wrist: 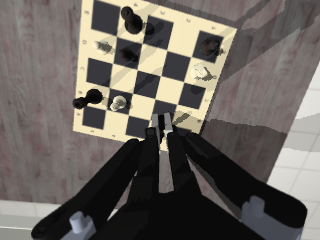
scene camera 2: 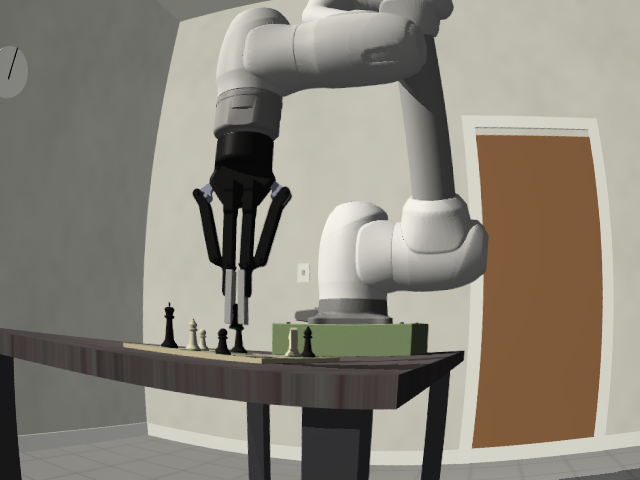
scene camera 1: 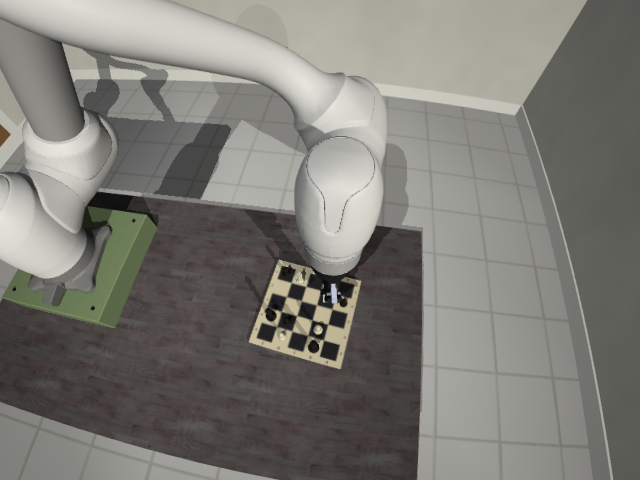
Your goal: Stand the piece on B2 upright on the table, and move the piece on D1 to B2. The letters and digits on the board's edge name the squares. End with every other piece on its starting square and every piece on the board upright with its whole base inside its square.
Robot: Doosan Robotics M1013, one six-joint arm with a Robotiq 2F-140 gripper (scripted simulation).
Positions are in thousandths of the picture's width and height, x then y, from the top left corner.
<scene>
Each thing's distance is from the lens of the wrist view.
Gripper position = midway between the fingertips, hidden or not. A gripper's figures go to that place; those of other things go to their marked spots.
gripper (wrist: 505, 506): 23 cm
chessboard (wrist: 492, 335): 25 cm
</scene>
